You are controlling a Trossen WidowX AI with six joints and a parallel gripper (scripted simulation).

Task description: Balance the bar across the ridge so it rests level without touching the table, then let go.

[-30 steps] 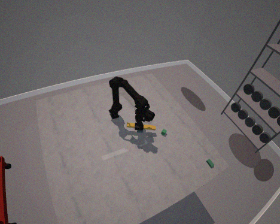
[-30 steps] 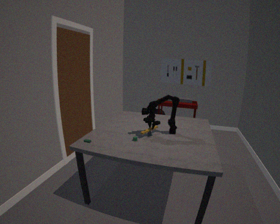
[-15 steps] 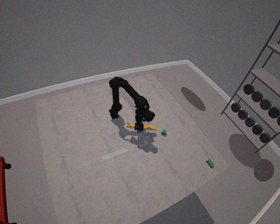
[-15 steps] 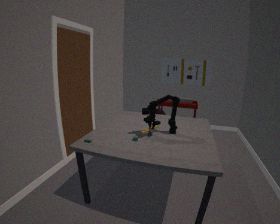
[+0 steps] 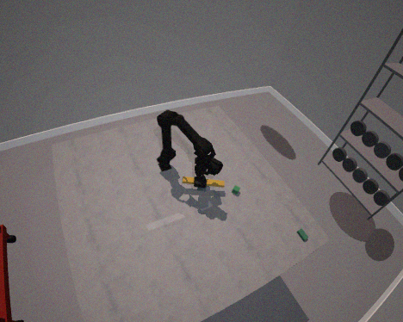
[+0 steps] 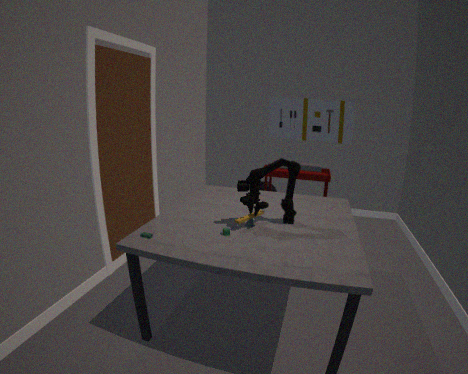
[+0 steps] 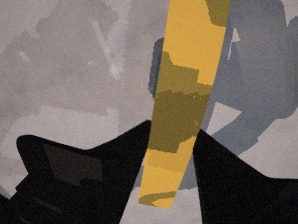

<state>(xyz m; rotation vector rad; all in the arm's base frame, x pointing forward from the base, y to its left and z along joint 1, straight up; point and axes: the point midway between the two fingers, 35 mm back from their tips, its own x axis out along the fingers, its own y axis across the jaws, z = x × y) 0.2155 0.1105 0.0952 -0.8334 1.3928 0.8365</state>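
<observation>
Now: the yellow bar 10 mm ahead of my gripper tip and 20 mm to the left of it. Round my gripper tip: green cube (110 mm ahead, 190 mm to the left, 40 mm below); flat green block (520 mm ahead, 390 mm to the left, 50 mm below).
</observation>
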